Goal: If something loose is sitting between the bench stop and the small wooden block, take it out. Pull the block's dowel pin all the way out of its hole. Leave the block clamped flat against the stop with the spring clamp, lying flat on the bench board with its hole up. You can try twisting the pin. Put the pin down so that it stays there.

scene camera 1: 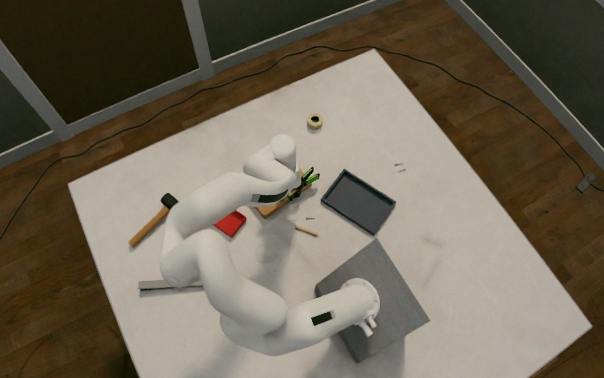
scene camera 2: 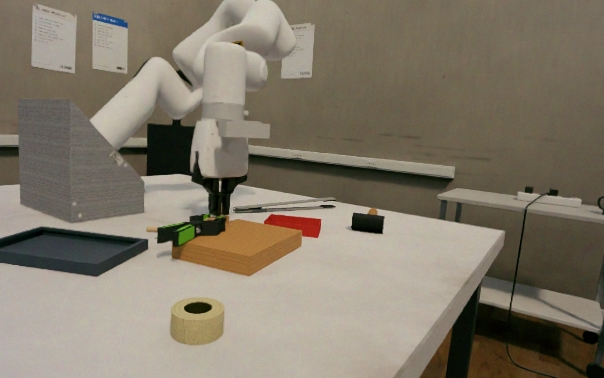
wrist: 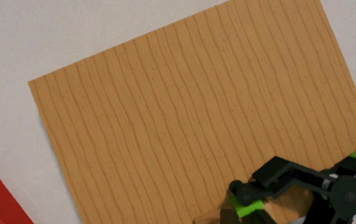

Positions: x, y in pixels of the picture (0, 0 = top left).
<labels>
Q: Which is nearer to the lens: the wooden bench board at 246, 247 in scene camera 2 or the tape roll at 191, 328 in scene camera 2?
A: The tape roll.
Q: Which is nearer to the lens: the wooden bench board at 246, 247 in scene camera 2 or the red tray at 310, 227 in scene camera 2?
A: The wooden bench board.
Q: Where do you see a wooden bench board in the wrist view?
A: At 167, 120
</labels>
